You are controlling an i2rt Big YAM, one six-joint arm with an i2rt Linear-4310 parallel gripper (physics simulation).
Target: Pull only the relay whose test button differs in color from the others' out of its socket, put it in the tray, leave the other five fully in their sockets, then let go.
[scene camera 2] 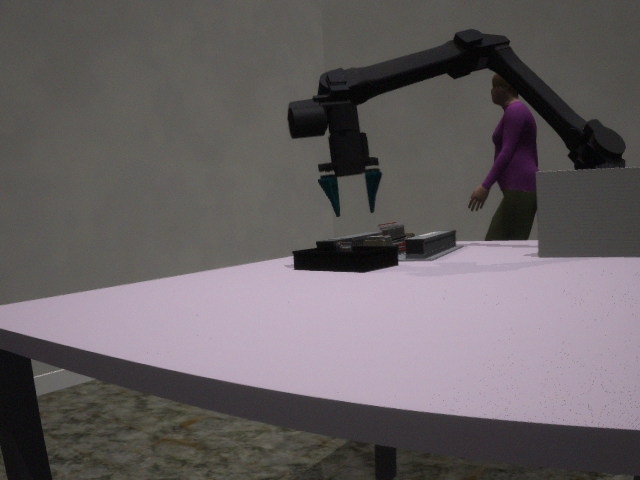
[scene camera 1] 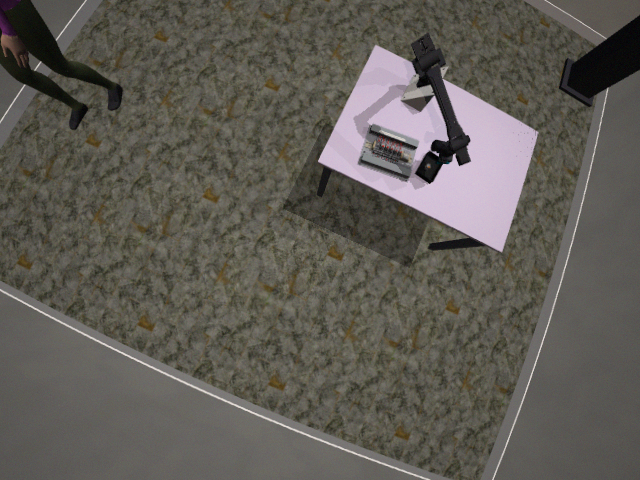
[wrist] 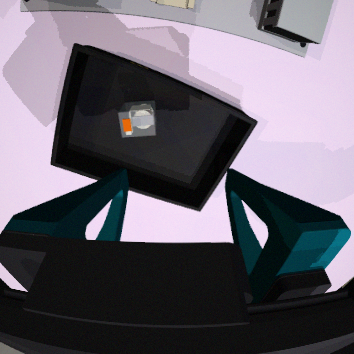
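A clear-cased relay with an orange test button lies in the black tray, apart from the tray walls. My gripper is open and empty. It points down and hangs above the tray, with its teal fingertips well clear of the rim in the scene camera 2 view. In the wrist view the relay shows ahead of the fingertips, a little to the left. The other relays stand in a row on the socket board; their button colors and seating are too small to tell.
The grey socket board lies beside the tray, with red wires and long slotted ducts on it. The arm's base stands on a grey block at the table's back edge. A person stands beyond the table.
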